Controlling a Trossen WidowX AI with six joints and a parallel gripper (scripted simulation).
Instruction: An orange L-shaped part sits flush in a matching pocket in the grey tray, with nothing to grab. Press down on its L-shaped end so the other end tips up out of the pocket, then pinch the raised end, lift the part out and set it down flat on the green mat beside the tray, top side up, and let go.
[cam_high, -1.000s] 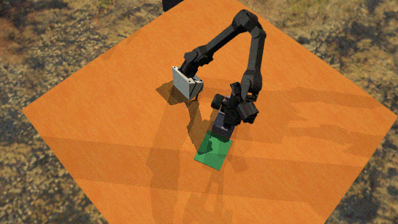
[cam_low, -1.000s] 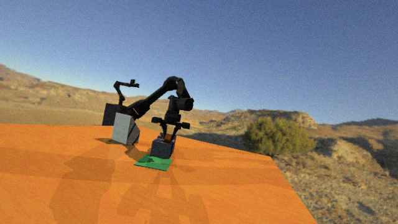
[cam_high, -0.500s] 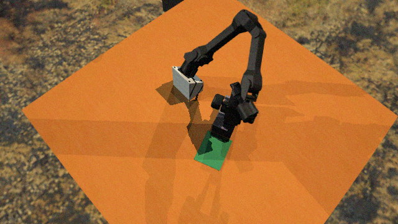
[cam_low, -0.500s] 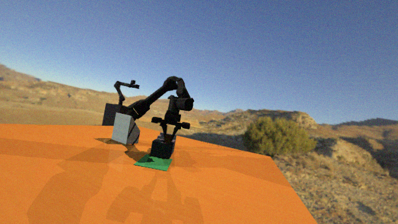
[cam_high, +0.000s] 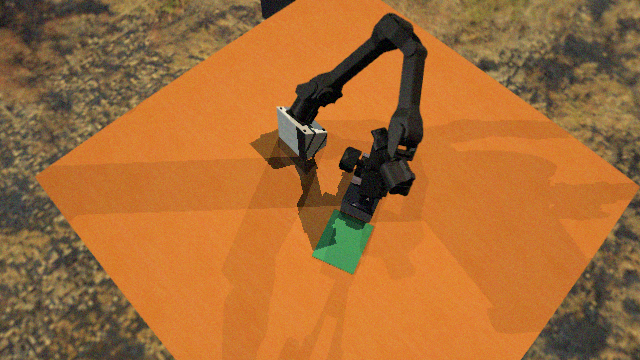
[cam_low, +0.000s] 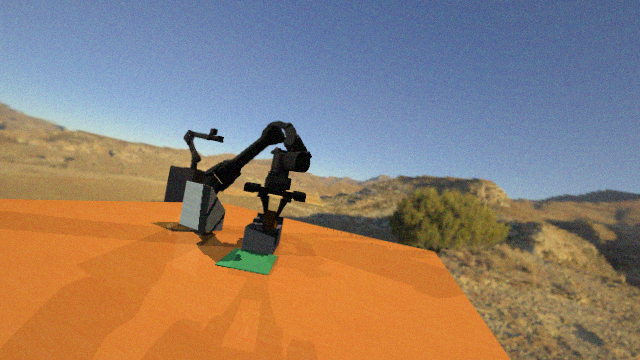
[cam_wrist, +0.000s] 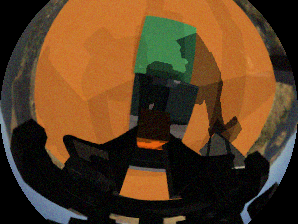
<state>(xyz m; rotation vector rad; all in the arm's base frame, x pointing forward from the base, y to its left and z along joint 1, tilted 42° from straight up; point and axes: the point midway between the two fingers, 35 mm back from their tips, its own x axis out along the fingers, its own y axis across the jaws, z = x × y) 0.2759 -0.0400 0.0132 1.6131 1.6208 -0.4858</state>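
Now: gripper tip 14 cm to the left of the green mat, 10 cm above it and 3 cm short of it. Also, from my gripper tip: orange L-shaped part 3 cm to the left, 3 cm below, 2 cm behind.
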